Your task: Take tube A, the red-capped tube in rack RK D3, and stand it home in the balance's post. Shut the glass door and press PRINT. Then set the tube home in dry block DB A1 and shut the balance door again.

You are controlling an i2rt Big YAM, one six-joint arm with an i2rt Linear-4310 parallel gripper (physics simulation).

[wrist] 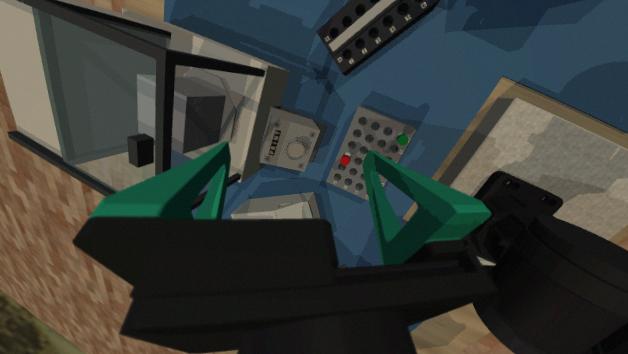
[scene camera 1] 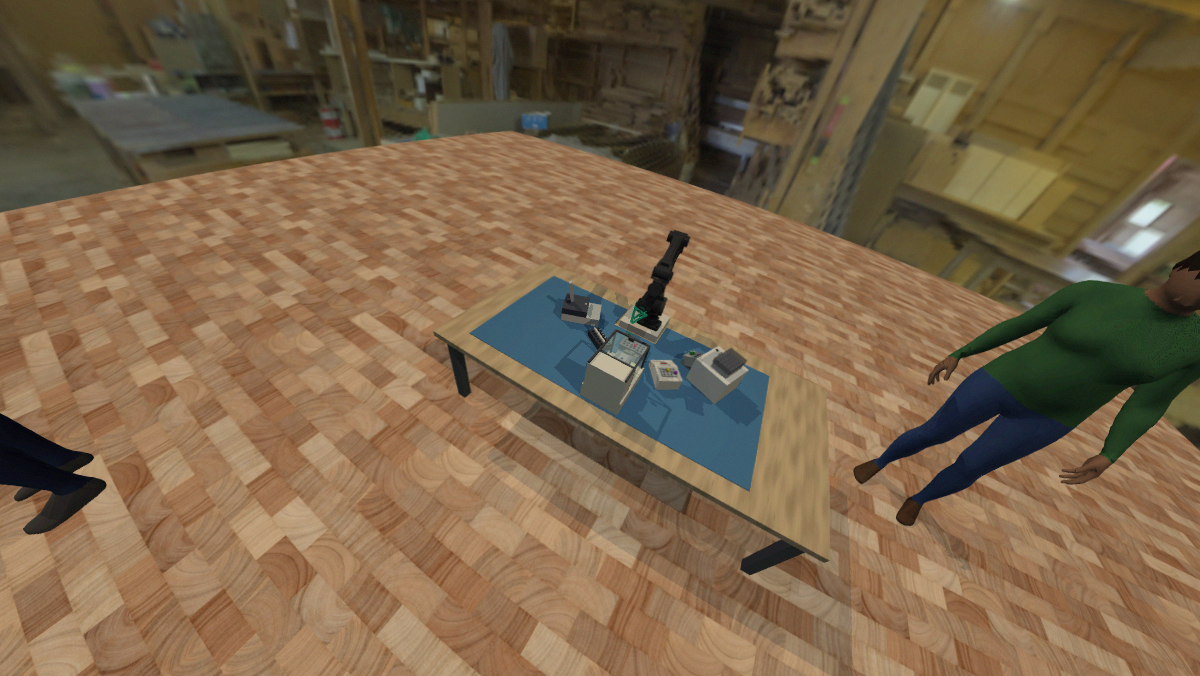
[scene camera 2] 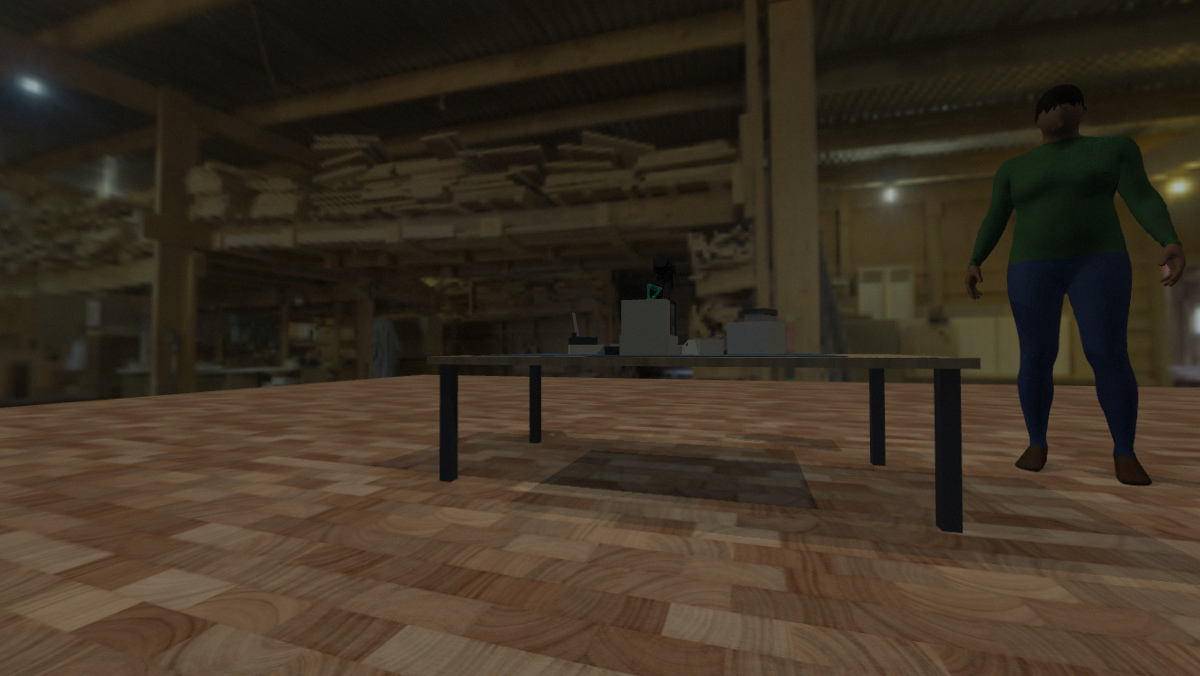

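Seen in the pictures: gripper, fingertip midpoint: (wrist: 301,153) (scene camera 1: 631,320); arm's base, origin of the base link: (wrist: 495,217) (scene camera 1: 648,323).
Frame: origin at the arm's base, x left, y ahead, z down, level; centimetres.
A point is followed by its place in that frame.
The red-capped tube (wrist: 345,160) {x 0.8, y 22.6, z -1.6 cm} stands in the grey rack (wrist: 384,121) {x -5.8, y 20.0, z 0.9 cm} in the wrist view. My gripper (scene camera 1: 639,314) {x -3.4, y 25.7, z -16.6 cm} (scene camera 2: 653,290) {x -3.4, y 25.7, z -16.6 cm} (wrist: 301,153) {x -3.4, y 25.7, z -16.6 cm} is open and empty, high above the PRINT box (wrist: 295,148) {x 1.6, y 29.7, z -3.2 cm}, with its right finger overlapping part of the rack in view. The balance (scene camera 1: 610,379) {x 3.5, y 60.5, z -14.1 cm} (scene camera 2: 644,327) {x 1.7, y 60.4, z -6.3 cm} (wrist: 277,82) {x -5.3, y 36.3, z 0.4 cm} is at the wrist view's left. Its glass door (wrist: 105,95) {x -1.2, y 43.3, z -17.0 cm}, with a black handle, lies toward the far left; the post is not clearly visible. A black block (wrist: 372,35) {x -15.1, y 26.2, z 2.9 cm} with two rows of holes lies at the top; its labels are too small to read.
A green-capped tube (wrist: 402,139) {x -4.9, y 17.1, z -1.6 cm} stands in the same rack. A pale box (wrist: 275,206) {x 14.3, y 30.6, z -0.7 cm} is below the PRINT box. The arm's base plate (wrist: 540,145) {x -10.5, y 1.7, z 0.2 cm} is at the right. A keypad box (scene camera 1: 665,374) {x 20.3, y 33.3, z -2.8 cm} and a large white device (scene camera 1: 715,375) {x 39.9, y 26.9, z -9.4 cm} stand beside the balance.
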